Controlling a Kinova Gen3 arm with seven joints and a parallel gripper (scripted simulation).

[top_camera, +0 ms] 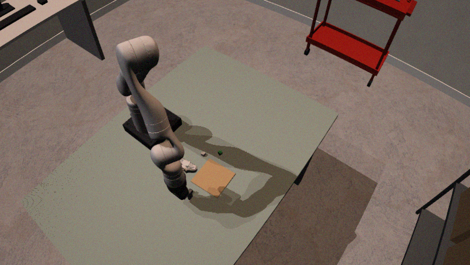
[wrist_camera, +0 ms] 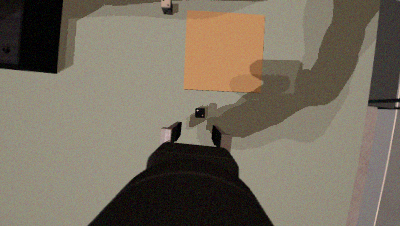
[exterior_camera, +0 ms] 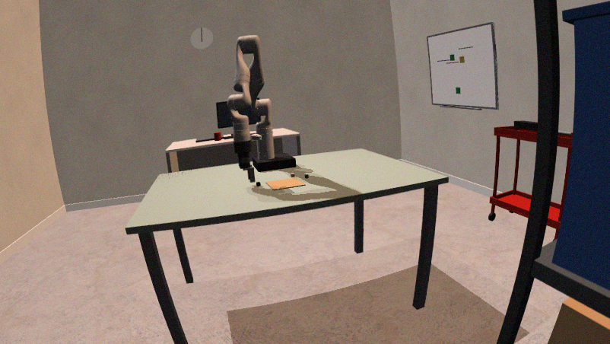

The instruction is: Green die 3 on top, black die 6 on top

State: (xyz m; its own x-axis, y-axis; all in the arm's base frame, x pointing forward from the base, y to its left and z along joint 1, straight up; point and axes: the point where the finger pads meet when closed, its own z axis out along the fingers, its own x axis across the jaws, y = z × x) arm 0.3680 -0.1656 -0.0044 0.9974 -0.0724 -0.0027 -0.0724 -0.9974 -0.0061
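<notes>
My hand is 3 cm to the right of the black die and 4 cm above it. Round my hand: green die: 26 cm to the left, 4 cm below; white die: 6 cm behind, 21 cm to the left, 4 cm below; orange mat: 4 cm ahead, 14 cm to the left, 4 cm below.
</notes>
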